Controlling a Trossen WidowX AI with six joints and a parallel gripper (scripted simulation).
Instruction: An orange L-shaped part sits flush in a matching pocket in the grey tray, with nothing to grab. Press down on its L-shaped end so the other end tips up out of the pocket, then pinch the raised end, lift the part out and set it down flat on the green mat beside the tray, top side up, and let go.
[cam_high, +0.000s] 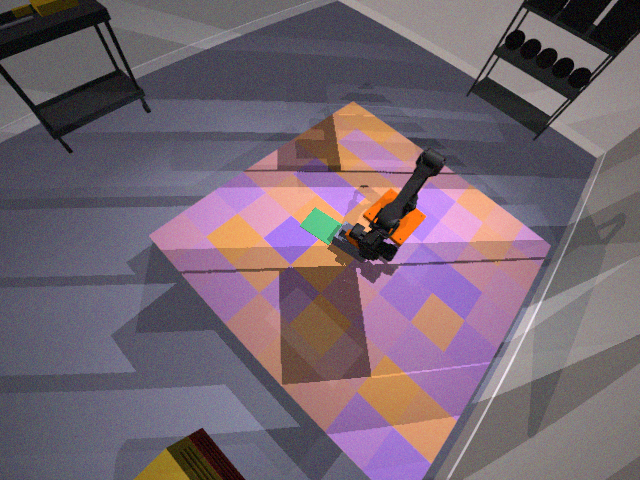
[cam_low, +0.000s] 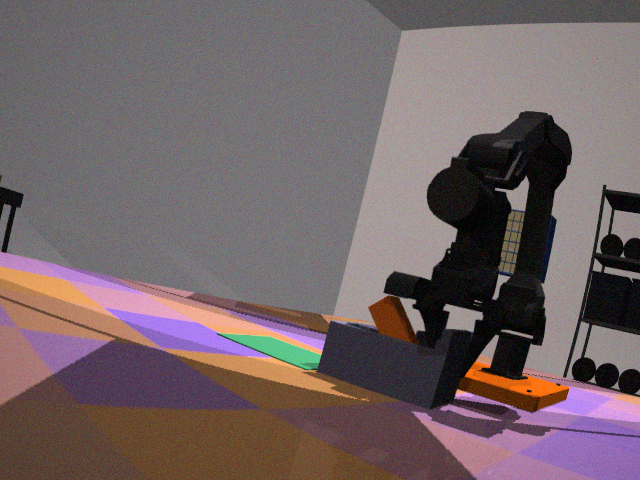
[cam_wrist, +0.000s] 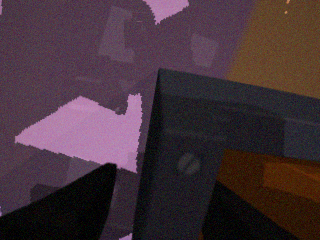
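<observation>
Now: gripper tip 10 mm short of the orange L-shaped part, 50 mm to the left of it and 10 mm below it. The rest, counted from my gripper tip: green mat: 50 mm ahead, 220 mm to the right, 50 mm below.
</observation>
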